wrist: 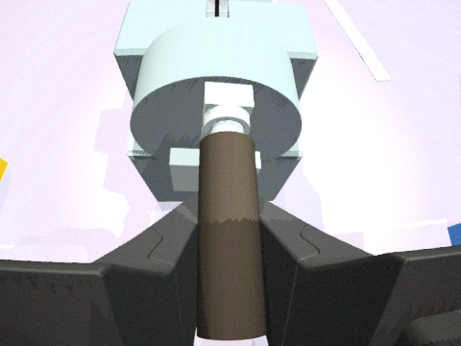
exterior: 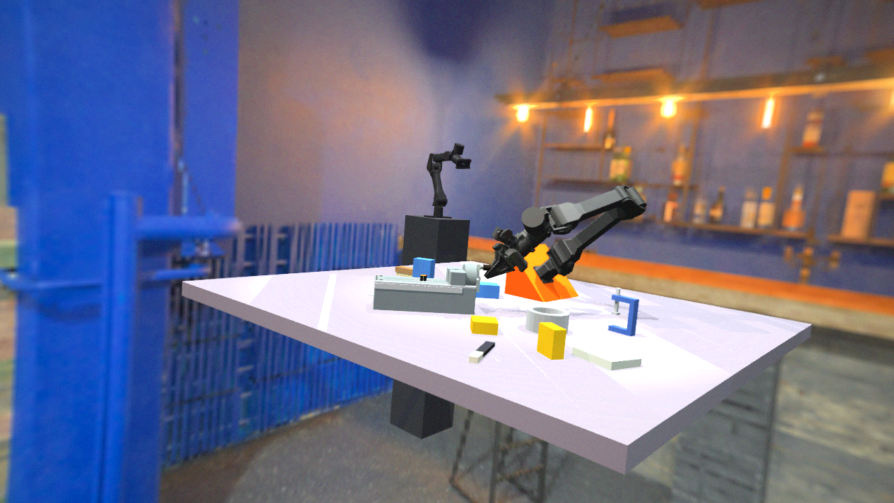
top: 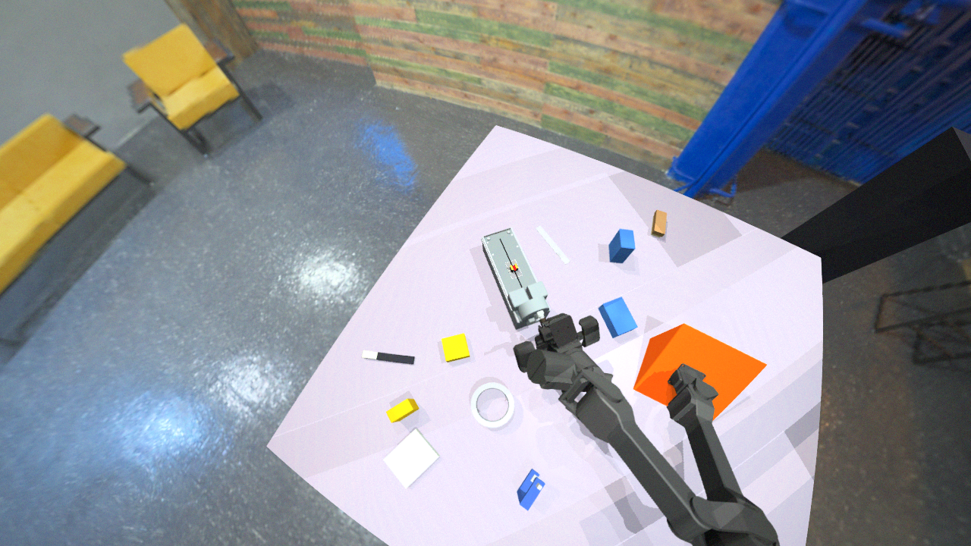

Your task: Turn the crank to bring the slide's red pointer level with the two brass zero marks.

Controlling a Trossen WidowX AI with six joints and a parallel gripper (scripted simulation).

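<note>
The brown crank handle lies 30 mm above my gripper tip, 10 mm to the left of it and 10 mm behind it. Also, from my gripper tip: metal strip (270 mm to the right, 90 mm below, 70 mm ahead); then blue clamp (330 mm to the left, 140 mm behind, 40 mm below); then red pointer (130 mm ahead, 110 mm to the right, 10 mm below).
</note>
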